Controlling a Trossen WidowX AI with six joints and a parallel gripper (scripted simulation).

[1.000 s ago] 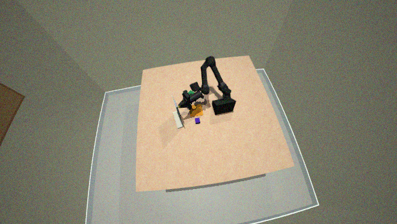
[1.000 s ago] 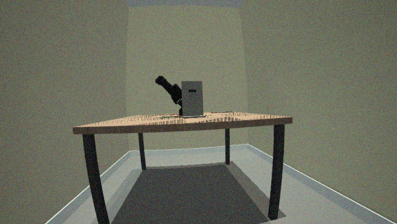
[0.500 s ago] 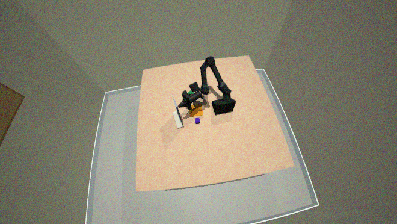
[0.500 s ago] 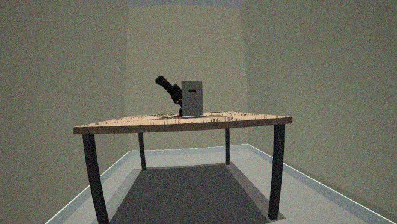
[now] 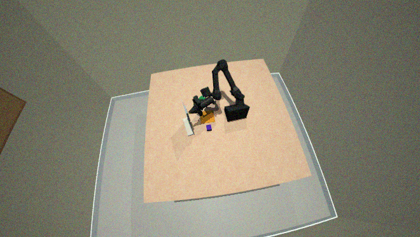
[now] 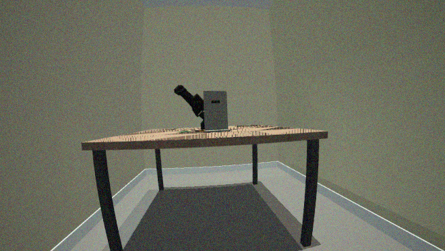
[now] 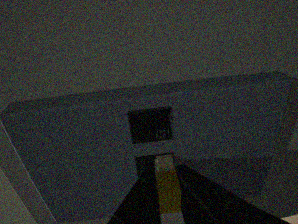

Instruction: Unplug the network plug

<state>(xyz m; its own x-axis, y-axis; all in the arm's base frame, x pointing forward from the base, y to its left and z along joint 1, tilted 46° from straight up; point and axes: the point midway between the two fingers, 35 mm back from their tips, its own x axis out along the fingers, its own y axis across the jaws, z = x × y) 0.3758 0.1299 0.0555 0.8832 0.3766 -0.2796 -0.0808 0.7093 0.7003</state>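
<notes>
The orange marked square is 130 mm behind my gripper tip, 60 mm to the right of it and 200 mm below it. Round my gripper tip: upright grey panel: 20 mm ahead, 10 mm to the left, 80 mm below; then yellow plug: right at my gripper tip.
</notes>
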